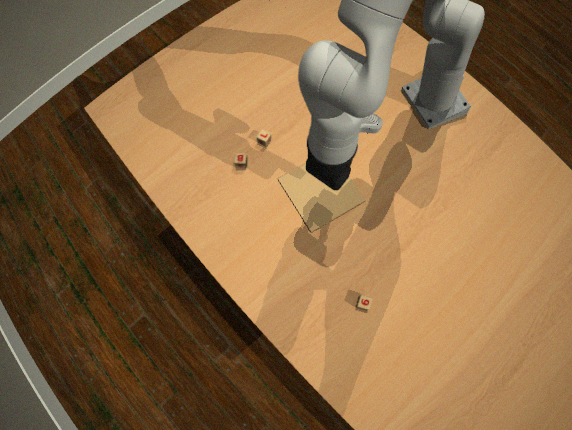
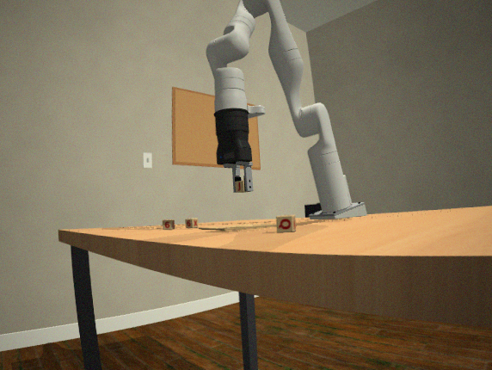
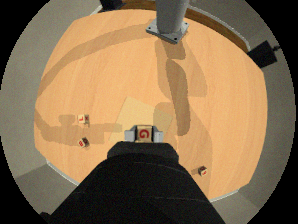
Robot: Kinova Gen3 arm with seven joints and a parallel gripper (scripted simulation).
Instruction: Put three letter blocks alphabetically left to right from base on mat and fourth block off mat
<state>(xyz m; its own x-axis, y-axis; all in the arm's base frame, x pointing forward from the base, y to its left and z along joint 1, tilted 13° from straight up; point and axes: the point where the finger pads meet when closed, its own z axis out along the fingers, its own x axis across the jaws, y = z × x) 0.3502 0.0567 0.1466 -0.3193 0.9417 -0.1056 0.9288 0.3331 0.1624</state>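
My gripper is now 100 mm above the tan mat, 10 mm to the left of it and 10 mm short of it. The rest, counted from my hand: block marked B 160 mm to the right, 120 mm ahead, 90 mm below.
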